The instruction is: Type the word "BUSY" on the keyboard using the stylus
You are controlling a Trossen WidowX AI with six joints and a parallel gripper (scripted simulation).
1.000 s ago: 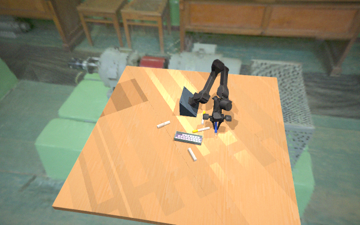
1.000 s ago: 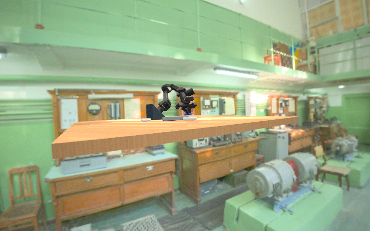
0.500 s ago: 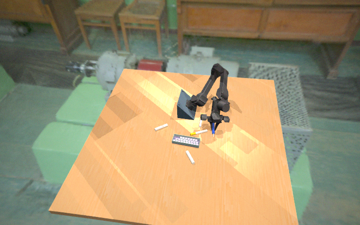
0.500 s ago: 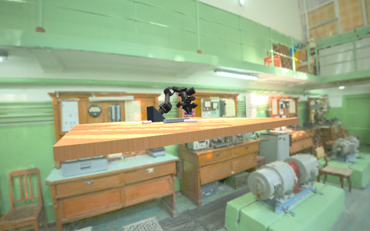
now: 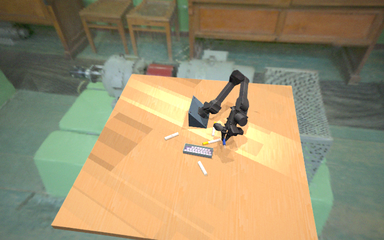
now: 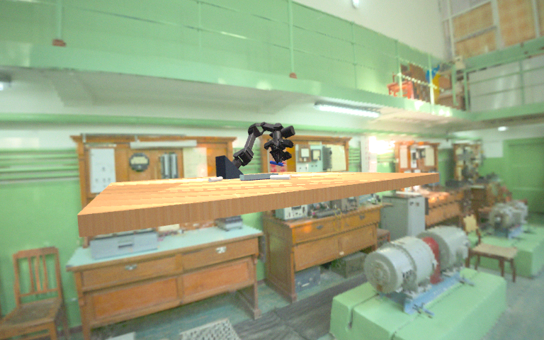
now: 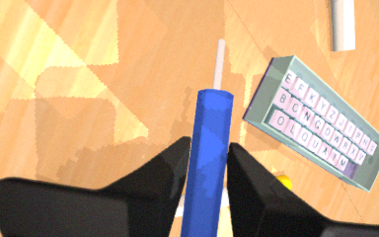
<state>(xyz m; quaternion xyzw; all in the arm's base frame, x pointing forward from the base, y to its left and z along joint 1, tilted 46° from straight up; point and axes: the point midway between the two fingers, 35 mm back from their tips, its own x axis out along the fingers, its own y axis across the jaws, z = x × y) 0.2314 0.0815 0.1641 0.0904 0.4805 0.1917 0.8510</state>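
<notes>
My gripper tip is now 1 cm short of the blue stylus. The rest, counted from my gripper tip: stylus tip 4 cm ahead, 1 cm to the left, 1 cm below.
</notes>
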